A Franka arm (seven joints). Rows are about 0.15 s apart.
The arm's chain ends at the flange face. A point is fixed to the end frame.
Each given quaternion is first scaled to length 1.
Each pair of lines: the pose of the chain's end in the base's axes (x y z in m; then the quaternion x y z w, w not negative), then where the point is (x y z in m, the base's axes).
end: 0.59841, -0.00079, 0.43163, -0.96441, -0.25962, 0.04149, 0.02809
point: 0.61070 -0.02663 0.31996
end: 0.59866, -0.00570, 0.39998, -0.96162, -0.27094, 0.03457, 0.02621
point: 0.61319 -0.03111 0.28848
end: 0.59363, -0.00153, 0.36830, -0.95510, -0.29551, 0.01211, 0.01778
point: 0.61482 -0.02627 0.25772
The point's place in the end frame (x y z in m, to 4 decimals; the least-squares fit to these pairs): 0.0049 0.0369 0.1091
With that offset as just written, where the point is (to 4 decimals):
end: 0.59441, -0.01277, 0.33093, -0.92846, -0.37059, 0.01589, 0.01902
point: 0.6186 -0.0336 0.2202
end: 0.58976, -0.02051, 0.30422, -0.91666, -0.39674, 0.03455, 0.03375
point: 0.6100 -0.0384 0.1922
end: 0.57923, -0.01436, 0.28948, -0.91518, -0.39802, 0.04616, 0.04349
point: 0.5963 -0.0312 0.1767
